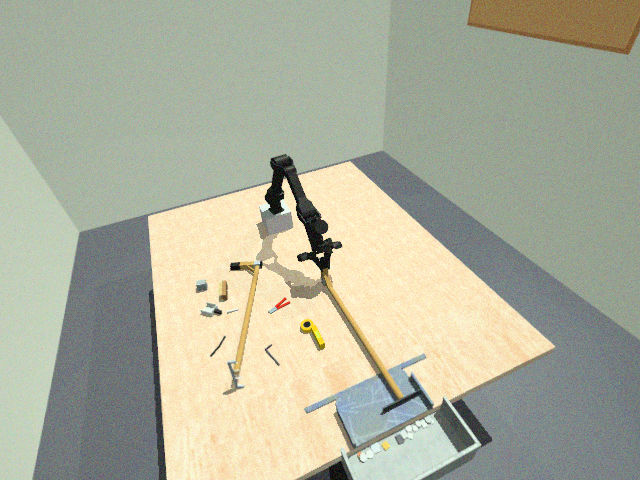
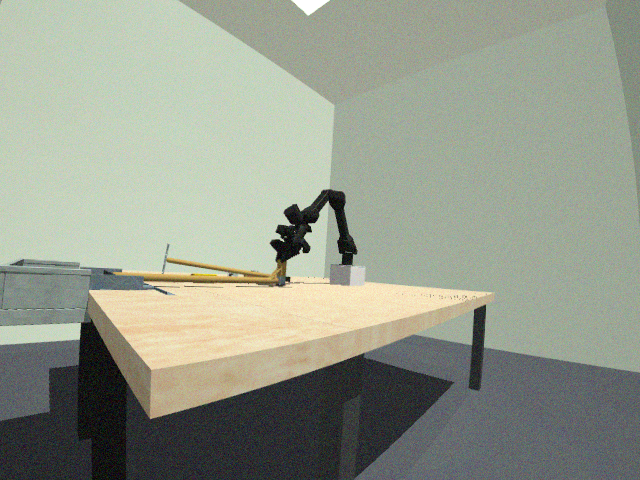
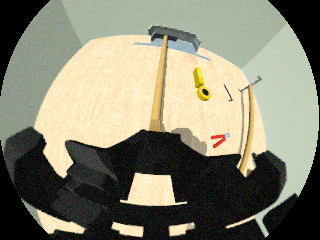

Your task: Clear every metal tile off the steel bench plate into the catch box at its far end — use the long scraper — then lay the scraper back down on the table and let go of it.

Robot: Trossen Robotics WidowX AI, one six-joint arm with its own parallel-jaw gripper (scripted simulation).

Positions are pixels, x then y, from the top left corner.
Labels:
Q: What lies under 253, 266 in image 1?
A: A long wooden-handled tool.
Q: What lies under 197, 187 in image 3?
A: My gripper.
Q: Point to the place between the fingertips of my gripper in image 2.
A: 278, 262

